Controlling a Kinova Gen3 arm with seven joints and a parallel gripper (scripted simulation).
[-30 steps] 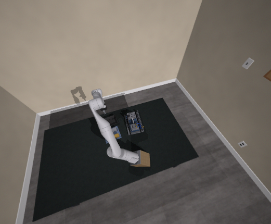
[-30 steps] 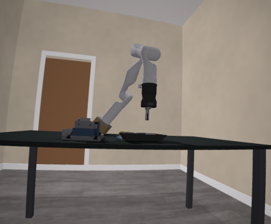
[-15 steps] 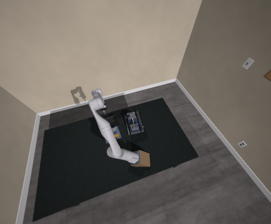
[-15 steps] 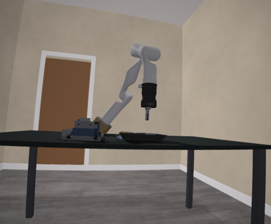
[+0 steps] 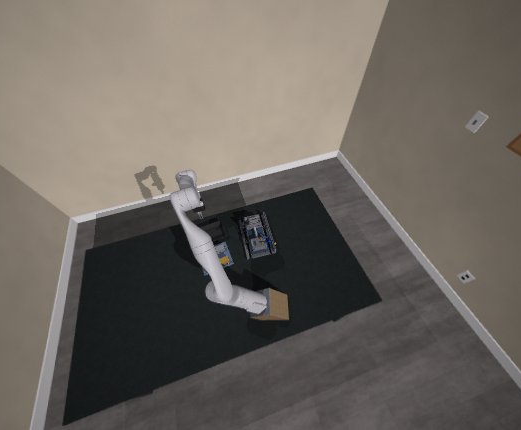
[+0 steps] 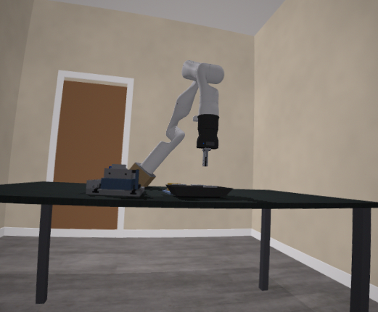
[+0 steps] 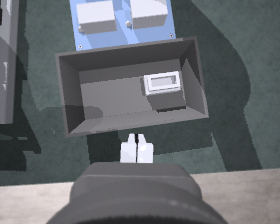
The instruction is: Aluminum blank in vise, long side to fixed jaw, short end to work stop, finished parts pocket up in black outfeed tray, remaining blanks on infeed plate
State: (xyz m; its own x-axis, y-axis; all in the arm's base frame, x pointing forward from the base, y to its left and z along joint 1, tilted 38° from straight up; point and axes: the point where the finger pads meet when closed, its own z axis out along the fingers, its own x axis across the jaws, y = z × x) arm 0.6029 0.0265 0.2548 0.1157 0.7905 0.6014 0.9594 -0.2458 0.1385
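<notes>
Now: the vise 300 mm to the right of my hand, 200 mm behind it and 100 mm below it. The rest, counted from my hand: bluish plate (250 mm behind, 130 mm below, 10 mm to the right); then yellow brass blank (300 mm behind, 110 mm below, 50 mm to the right).
</notes>
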